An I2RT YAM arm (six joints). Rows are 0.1 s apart.
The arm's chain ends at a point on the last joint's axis. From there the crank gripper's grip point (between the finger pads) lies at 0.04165 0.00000 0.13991 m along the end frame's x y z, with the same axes.
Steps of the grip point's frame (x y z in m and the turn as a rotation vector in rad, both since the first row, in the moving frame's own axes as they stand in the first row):
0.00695, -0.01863, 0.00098, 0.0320, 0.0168, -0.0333
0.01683, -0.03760, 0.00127, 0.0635, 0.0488, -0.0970
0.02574, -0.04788, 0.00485, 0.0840, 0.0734, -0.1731
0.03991, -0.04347, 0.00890, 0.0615, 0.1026, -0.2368
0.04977, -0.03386, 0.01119, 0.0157, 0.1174, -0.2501
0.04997, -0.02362, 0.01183, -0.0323, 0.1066, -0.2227
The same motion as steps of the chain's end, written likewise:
0.00470, -0.01274, 0.00179, 0.0320, 0.0168, -0.0333
0.01070, -0.02444, 0.00387, 0.0635, 0.0488, -0.0970
0.01729, -0.02829, 0.00905, 0.0840, 0.0734, -0.1731
0.02811, -0.02366, 0.01442, 0.0615, 0.1026, -0.2368
0.03541, -0.01940, 0.01707, 0.0157, 0.1174, -0.2501
0.03597, -0.01719, 0.01694, -0.0323, 0.1066, -0.2227

